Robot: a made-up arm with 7 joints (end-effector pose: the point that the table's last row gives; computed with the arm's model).
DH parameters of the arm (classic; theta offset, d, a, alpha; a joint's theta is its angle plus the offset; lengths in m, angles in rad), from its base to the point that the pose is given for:
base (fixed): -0.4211 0 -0.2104 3.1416
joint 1: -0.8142 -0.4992 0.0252 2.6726
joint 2: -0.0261 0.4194 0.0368 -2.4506
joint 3: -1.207 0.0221 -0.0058 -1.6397
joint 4: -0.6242 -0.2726 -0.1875 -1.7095
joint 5: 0 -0.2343 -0.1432 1.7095
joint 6: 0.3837 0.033 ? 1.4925
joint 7: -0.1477 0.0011 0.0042 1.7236
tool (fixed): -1.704 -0.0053 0 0
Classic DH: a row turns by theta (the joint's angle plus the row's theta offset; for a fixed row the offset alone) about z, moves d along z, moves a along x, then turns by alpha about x.
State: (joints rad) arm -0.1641 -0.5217 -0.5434 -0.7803 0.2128 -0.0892 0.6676
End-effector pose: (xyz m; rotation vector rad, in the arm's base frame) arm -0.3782 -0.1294 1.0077 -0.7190 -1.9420 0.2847
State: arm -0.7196 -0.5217 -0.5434 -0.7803 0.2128 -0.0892 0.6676
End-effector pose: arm -0.2366 -0.1952 1.0077 -0.1626 -2.1124 0.6203
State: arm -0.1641 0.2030 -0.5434 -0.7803 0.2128 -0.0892 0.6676
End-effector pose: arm -0.0864 -0.0740 1.0620 -0.1215 -1.8428 0.9063
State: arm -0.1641 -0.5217 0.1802 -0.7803 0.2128 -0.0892 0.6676
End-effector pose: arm -0.5738 0.0206 1.0107 -1.1400 -1.4070 -0.1945
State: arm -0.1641 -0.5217 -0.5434 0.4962 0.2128 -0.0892 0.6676
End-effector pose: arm -0.2225 -0.0535 0.5472 0.4880 -1.6173 -0.4671
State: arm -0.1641 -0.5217 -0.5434 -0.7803 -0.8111 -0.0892 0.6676
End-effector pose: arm -0.5172 -0.1774 0.9334 -0.8996 -2.4756 -0.7769
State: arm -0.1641 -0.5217 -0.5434 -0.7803 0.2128 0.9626 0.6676
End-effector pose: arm -0.3730 -0.1352 0.9871 0.1345 -1.5683 -0.4385
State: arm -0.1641 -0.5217 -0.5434 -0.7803 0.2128 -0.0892 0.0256
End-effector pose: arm -0.3802 -0.1278 1.0043 -0.3965 -1.6050 0.8638
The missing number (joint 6, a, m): -0.0229
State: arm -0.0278 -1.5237 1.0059 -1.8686 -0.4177 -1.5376 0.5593
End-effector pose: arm -0.2704 0.3813 1.3369 -1.3944 1.1091 0.7524
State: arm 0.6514 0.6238 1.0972 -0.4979 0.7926 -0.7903 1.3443
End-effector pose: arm -0.3578 0.2231 1.0865 -1.6450 -0.6222 0.3266
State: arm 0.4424 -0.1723 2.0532 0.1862 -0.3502 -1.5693 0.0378
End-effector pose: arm -0.0960 0.7570 0.8836 -1.1968 1.0831 -1.1406
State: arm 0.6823 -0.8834 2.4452 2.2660 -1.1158 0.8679 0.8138
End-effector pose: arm 0.0806 -0.2472 0.7055 -0.5539 0.2263 -0.6839
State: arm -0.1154 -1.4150 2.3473 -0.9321 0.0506 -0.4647 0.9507
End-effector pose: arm -0.2553 0.3658 1.3210 -1.0290 1.5323 -1.2125
